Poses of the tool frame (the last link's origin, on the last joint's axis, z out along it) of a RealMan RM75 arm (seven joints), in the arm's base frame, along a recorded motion.
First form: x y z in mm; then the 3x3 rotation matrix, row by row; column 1 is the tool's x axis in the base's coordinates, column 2 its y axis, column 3 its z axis. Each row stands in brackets.
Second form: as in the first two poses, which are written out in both.
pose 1, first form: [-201.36, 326.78, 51.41], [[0.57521, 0.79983, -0.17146], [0.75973, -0.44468, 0.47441], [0.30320, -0.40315, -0.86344]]
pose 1, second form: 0.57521, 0.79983, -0.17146, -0.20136; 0.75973, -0.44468, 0.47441, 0.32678; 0.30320, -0.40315, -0.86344, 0.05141; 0, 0, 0, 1
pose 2, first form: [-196.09, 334.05, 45.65], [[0.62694, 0.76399, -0.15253], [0.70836, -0.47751, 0.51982], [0.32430, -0.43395, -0.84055]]
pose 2, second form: 0.62694, 0.76399, -0.15253, -0.19609; 0.70836, -0.47751, 0.51982, 0.33405; 0.32430, -0.43395, -0.84055, 0.04565; 0, 0, 0, 1
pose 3, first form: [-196.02, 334.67, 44.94], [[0.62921, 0.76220, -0.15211], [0.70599, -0.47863, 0.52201], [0.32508, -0.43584, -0.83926]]
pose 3, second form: 0.62921, 0.76220, -0.15211, -0.19602; 0.70599, -0.47863, 0.52201, 0.33467; 0.32508, -0.43584, -0.83926, 0.04494; 0, 0, 0, 1
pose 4, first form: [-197.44, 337.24, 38.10], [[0.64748, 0.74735, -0.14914], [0.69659, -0.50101, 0.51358], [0.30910, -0.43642, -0.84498]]
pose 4, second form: 0.64748, 0.74735, -0.14914, -0.19744; 0.69659, -0.50101, 0.51358, 0.33724; 0.30910, -0.43642, -0.84498, 0.03810; 0, 0, 0, 1
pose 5, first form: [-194.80, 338.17, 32.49], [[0.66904, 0.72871, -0.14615], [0.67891, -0.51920, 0.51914], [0.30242, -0.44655, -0.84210]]
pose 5, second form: 0.66904, 0.72871, -0.14615, -0.19480; 0.67891, -0.51920, 0.51914, 0.33817; 0.30242, -0.44655, -0.84210, 0.03249; 0, 0, 0, 1
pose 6, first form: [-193.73, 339.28, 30.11], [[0.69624, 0.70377, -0.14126], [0.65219, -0.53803, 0.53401], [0.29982, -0.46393, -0.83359]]
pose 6, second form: 0.69624, 0.70377, -0.14126, -0.19373; 0.65219, -0.53803, 0.53401, 0.33928; 0.29982, -0.46393, -0.83359, 0.03011; 0, 0, 0, 1
